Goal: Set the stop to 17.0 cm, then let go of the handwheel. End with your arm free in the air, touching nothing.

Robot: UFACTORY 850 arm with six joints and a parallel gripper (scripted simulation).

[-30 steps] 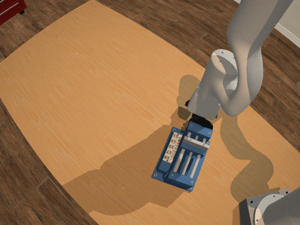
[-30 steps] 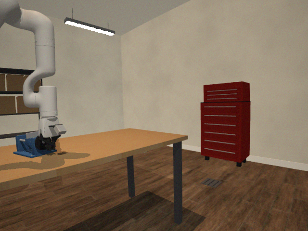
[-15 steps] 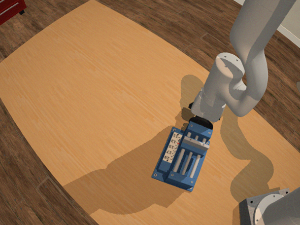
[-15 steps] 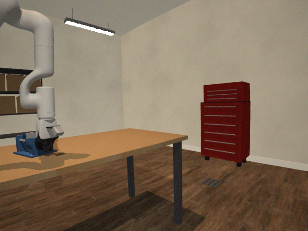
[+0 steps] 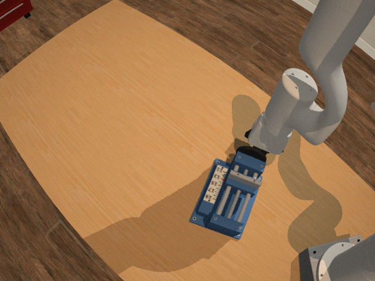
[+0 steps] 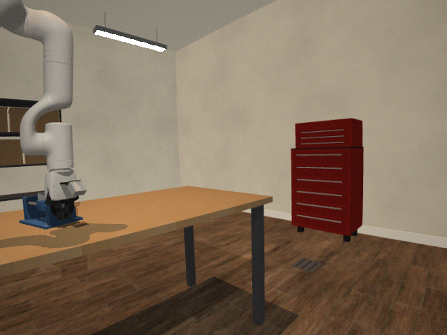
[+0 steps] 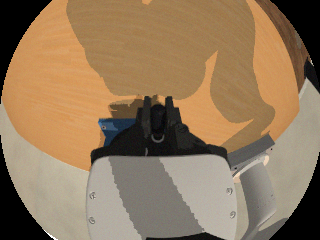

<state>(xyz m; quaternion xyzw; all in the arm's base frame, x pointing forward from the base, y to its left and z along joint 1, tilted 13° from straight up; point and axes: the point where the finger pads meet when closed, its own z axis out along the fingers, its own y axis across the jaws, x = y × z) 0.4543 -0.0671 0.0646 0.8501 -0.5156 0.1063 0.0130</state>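
Now: the grey stop bar 30 mm behind my hand, 130 mm to the left of it and 40 mm above it. The rest, counted from my hand: black handwheel 10 mm behind, 20 mm to the left.
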